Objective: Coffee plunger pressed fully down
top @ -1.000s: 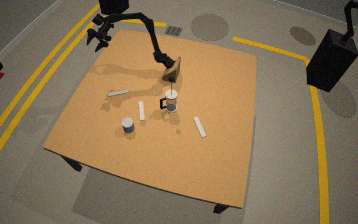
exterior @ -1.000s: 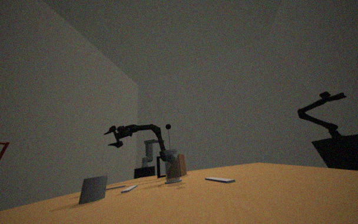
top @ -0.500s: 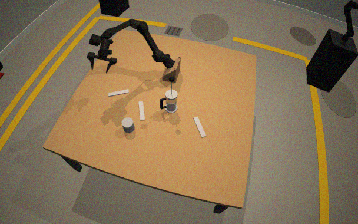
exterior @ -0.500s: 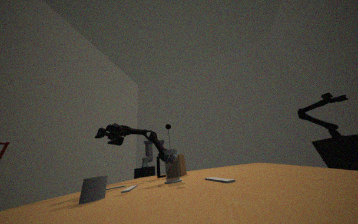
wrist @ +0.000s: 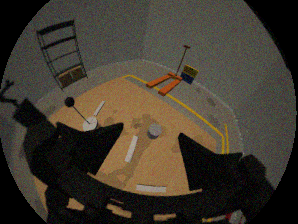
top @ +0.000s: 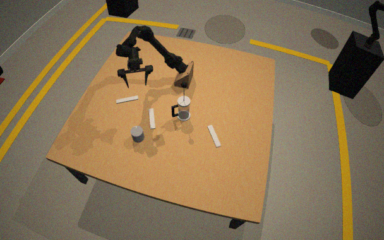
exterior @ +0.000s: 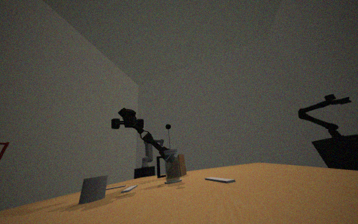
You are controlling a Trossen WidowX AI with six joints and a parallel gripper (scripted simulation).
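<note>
Right now the glass coffee press is 200 mm to the left of my gripper tip, 160 mm below it and 110 mm behind it.
</note>
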